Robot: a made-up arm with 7 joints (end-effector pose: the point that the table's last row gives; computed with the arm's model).
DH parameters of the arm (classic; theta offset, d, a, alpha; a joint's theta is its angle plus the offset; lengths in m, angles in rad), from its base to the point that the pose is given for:
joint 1: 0 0.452 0 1.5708
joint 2: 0 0.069 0 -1.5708
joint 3: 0 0.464 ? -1.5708
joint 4: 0 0.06 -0.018 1.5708
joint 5: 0 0.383 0 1.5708
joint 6: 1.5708 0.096 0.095 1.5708
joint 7: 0 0.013 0 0
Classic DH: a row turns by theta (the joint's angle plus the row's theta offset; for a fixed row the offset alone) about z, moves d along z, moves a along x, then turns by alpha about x.
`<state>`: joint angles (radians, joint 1 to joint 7).
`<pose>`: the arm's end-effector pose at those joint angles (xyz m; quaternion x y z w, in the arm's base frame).
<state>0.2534 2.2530 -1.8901 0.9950 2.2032 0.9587 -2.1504</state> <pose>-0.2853 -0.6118 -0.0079 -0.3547 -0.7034 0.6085 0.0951</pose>
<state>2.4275 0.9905 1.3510 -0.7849 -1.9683 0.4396 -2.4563</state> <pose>0.8159 -0.1635 0.6837 -0.2043 -0.3913 -0.8785 0.1828</pose>
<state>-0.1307 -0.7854 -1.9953 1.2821 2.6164 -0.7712 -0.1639</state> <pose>0.3553 -0.5947 0.9042 -0.7625 0.1313 -0.4734 0.4209</pose>
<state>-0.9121 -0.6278 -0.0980 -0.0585 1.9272 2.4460 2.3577</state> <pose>0.2940 -0.4649 1.0276 0.5157 -0.1239 -0.0584 0.8457</pose>
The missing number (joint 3, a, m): 0.025
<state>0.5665 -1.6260 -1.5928 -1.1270 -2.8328 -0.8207 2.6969</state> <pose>0.2619 0.5828 0.2854 0.6059 0.0221 -0.4742 0.6384</pose>
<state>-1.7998 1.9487 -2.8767 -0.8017 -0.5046 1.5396 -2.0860</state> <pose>0.1693 0.7025 0.5493 -0.0866 0.5591 0.6824 0.4629</pose>
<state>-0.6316 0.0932 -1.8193 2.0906 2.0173 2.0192 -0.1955</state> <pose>-0.2574 -0.2371 0.6412 -0.5826 -0.6999 0.3301 0.2485</pose>
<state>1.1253 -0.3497 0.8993 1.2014 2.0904 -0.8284 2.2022</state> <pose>-0.2054 0.4681 0.9663 0.4071 0.3838 -0.6537 0.5096</pose>
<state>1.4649 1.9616 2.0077 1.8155 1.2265 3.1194 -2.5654</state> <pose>-0.2124 -0.2318 0.2027 0.3336 0.2757 -0.8976 0.0832</pose>
